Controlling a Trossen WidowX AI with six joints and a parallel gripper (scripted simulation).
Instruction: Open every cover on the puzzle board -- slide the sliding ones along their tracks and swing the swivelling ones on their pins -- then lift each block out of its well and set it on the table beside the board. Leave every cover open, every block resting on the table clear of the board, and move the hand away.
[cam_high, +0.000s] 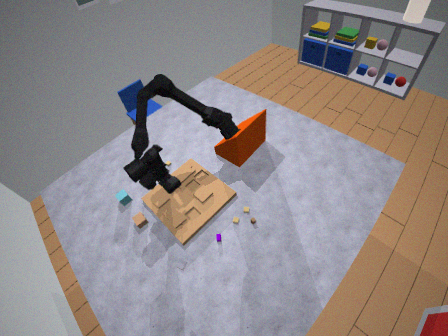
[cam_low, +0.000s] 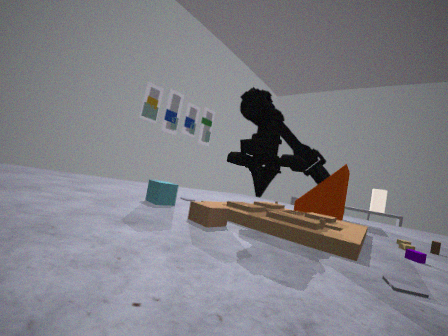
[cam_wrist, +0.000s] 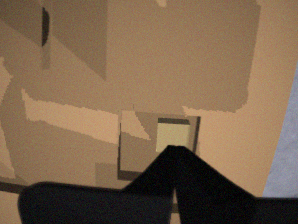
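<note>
The tan puzzle board is 6 cm to the left of my gripper tip, 3 cm below it and 3 cm behind it. Round my gripper tip: cyan block: 18 cm ahead, 12 cm to the right, 3 cm below; then small brown block: 34 cm to the left, 17 cm behind, 4 cm below; then purple block: 30 cm to the left, 4 cm below, 3 cm behind.
</note>
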